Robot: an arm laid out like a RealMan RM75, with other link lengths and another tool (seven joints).
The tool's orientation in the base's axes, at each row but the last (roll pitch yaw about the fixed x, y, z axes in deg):
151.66 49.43 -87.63
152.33 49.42 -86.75
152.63 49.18 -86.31
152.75 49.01 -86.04
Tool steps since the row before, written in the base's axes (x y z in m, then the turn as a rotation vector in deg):
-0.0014 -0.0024 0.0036 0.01 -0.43 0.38
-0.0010 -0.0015 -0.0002 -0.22 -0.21 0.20
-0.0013 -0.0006 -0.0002 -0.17 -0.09 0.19
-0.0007 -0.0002 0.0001 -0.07 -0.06 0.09
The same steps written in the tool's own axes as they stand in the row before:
-0.0012 0.0033 -0.0029 -0.01 0.28 -0.50
0.0011 0.0014 -0.0004 -0.02 0.34 -0.14
0.0005 0.0013 0.0004 -0.09 0.24 -0.08
0.0000 0.0007 0.0002 -0.03 0.11 -0.06

